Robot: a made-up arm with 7 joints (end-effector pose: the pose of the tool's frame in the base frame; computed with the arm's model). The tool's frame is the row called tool. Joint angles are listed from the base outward.
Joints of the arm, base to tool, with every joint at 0 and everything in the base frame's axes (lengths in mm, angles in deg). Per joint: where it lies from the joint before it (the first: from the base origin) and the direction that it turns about. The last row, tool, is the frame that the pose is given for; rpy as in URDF.
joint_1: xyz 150 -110 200 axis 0.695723 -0.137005 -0.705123
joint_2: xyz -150 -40 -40 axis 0.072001 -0.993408 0.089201
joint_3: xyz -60 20 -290 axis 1 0 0
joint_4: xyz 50 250 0 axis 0.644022 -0.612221 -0.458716
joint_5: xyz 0 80 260 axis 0 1 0
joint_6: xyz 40 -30 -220 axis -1 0 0
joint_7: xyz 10 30 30 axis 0.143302 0.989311 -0.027
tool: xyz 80 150 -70 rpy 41.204 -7.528 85.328
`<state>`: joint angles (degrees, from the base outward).
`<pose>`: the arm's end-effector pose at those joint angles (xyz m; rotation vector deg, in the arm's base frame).
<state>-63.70 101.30 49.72 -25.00 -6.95 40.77 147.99</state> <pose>-0.2245 -0.1294 -0.0003 14.29 115.67 63.29</pose>
Working (the frame after each row of the table, in the pose's form):
after joint_1: 0.1500 -0.1100 0.2000 -44.32 8.73 44.92
after joint_2: 0.0765 -0.2421 0.2534 14.06 -74.81 76.39
after joint_3: 0.2342 -0.0469 0.0949 47.76 -37.30 105.10
after joint_4: -0.0110 -0.1131 0.1169 19.52 -46.83 110.66
after joint_5: -0.1076 -0.3113 0.2762 26.44 -51.34 110.31
after joint_6: -0.0915 -0.1142 0.1676 1.94 -85.18 84.16
after joint_7: -0.1333 -0.1233 0.1592 -61.54 49.28 31.78

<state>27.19 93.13 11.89 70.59 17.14 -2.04 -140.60</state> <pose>0.0127 0.1845 0.1678 -58.19 -140.48 -94.34</pose>
Working (the frame after each row of the table, in the pose's form):
after joint_1: 0.1500 -0.1100 0.2000 18.92 -3.73 -19.17
after joint_2: 0.0008 -0.0835 0.1478 5.42 -96.76 -21.80
after joint_3: 0.2962 -0.1044 0.1278 14.17 -98.81 -11.70
after joint_4: 0.2759 0.1218 0.2437 79.71 -136.47 0.07
after joint_5: 0.1248 0.1134 0.0176 73.91 -122.28 11.20
after joint_6: 0.2333 0.1625 0.2092 75.07 -122.59 13.44
after joint_7: 0.1922 0.1564 0.1959 -25.07 77.77 71.16

